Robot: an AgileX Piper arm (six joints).
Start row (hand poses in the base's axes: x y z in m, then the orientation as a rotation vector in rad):
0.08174 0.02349 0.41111 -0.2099 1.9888 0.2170
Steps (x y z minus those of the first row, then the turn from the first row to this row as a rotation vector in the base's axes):
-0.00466 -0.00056 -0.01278 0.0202 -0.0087 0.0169
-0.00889 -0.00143 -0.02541 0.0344 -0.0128 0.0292
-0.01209 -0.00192 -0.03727 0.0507 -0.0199 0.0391
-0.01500 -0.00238 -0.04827 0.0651 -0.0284 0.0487
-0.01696 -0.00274 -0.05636 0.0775 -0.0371 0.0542
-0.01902 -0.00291 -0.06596 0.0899 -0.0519 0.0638
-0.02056 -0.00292 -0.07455 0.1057 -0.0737 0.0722
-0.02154 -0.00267 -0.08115 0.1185 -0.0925 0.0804
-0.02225 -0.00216 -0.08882 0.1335 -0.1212 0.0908
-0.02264 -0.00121 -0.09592 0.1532 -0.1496 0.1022
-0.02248 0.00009 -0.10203 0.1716 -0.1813 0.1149
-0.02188 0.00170 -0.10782 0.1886 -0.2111 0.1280
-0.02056 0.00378 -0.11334 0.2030 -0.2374 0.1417
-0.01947 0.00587 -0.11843 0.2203 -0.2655 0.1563
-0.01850 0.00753 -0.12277 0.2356 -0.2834 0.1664
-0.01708 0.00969 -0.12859 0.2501 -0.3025 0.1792
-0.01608 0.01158 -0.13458 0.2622 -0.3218 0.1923
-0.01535 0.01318 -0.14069 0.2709 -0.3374 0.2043
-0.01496 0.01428 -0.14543 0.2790 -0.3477 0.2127
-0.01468 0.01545 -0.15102 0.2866 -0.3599 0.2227
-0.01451 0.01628 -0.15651 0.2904 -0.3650 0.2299
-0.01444 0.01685 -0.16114 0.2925 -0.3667 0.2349
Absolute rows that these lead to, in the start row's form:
0.07708 0.02293 0.39833 -0.2144 1.9760 0.2465
0.07285 0.02206 0.38570 -0.2178 1.9688 0.2678
0.06965 0.02157 0.37384 -0.2177 1.9583 0.2891
0.06674 0.02111 0.36284 -0.2186 1.9467 0.3080
0.06478 0.02075 0.35475 -0.2167 1.9355 0.3222
0.06272 0.02058 0.34515 -0.2192 1.9179 0.3380
0.06118 0.02057 0.33656 -0.2189 1.8927 0.3551
0.06020 0.02082 0.32996 -0.2200 1.8710 0.3694
0.05949 0.02133 0.32229 -0.2224 1.8389 0.3854
0.05910 0.02228 0.31519 -0.2228 1.8059 0.4064
0.05926 0.02358 0.30908 -0.2254 1.7697 0.4260
0.05986 0.02519 0.30329 -0.2291 1.7354 0.4446
0.06118 0.02727 0.29777 -0.2346 1.7050 0.4616
0.06227 0.02936 0.29268 -0.2392 1.6720 0.4813
0.06324 0.03102 0.28834 -0.2402 1.6498 0.4981
0.06466 0.03318 0.28252 -0.2442 1.6262 0.5154
0.06566 0.03507 0.27653 -0.2500 1.6029 0.5306
0.06639 0.03667 0.27042 -0.2566 1.5839 0.5425
0.06678 0.03777 0.26568 -0.2599 1.5708 0.5528
0.06706 0.03894 0.26009 -0.2651 1.5556 0.5632
0.06723 0.03977 0.25460 -0.2696 1.5487 0.5699
0.06730 0.04034 0.24997 -0.2730 1.5458 0.5744

